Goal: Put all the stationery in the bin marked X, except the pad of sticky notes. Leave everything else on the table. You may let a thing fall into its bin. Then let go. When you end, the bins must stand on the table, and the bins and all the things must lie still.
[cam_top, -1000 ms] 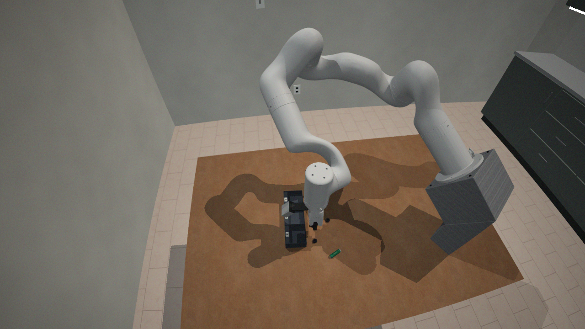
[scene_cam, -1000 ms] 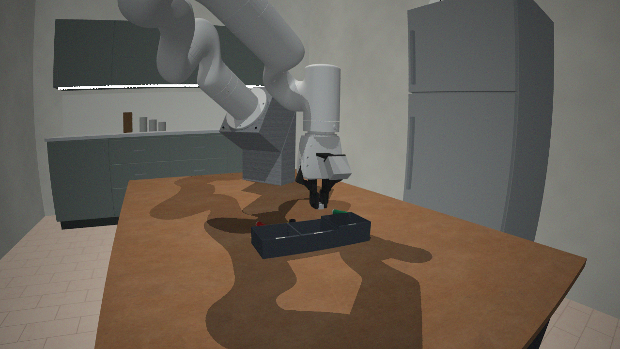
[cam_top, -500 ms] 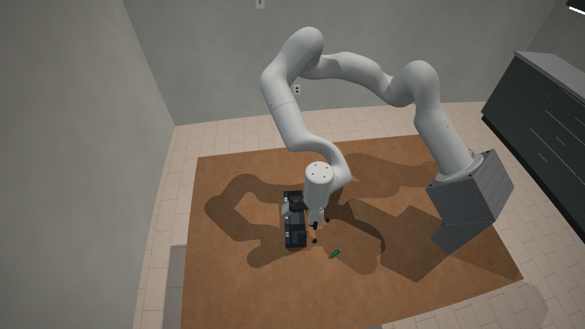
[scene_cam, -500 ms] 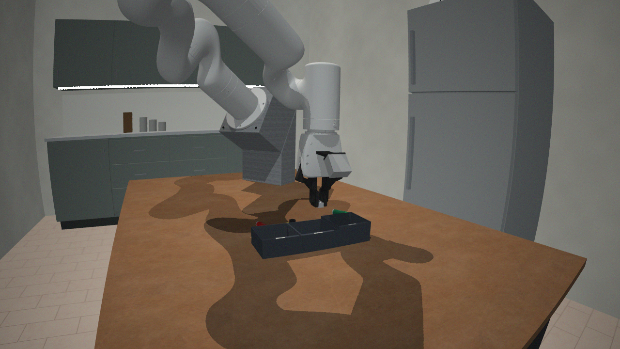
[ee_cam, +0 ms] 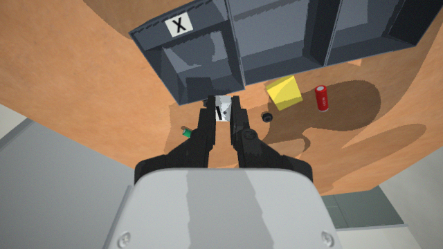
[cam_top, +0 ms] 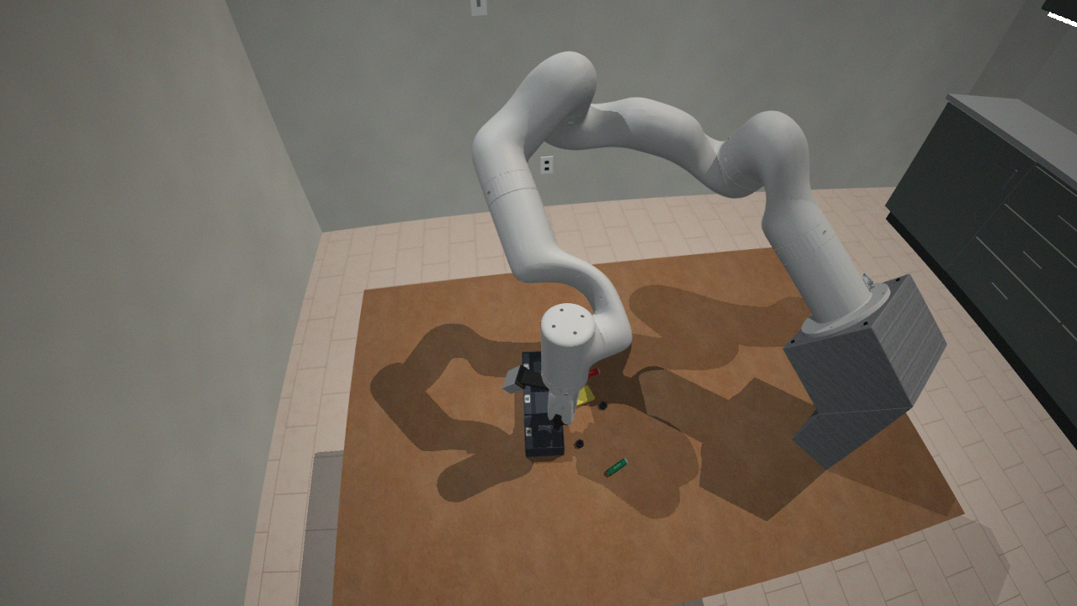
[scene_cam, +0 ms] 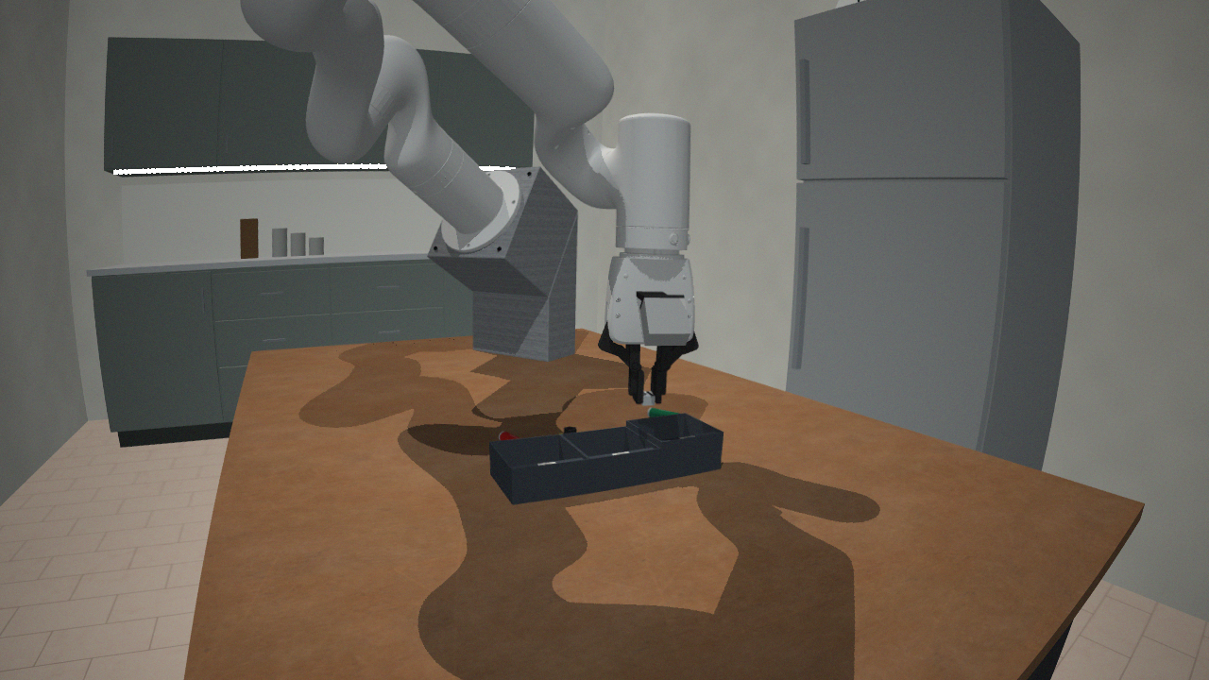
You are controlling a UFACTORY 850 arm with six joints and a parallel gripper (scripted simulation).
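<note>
My hand is 20 mm short of the dark bin row, 80 mm to the left of it and 70 mm above it. From my hand the other things lie so: pencil sharpener 10 mm below; then sticky notes 70 mm behind, 70 mm to the right, 80 mm below; then green cylinder 90 mm behind, 120 mm to the left, 80 mm below.
</note>
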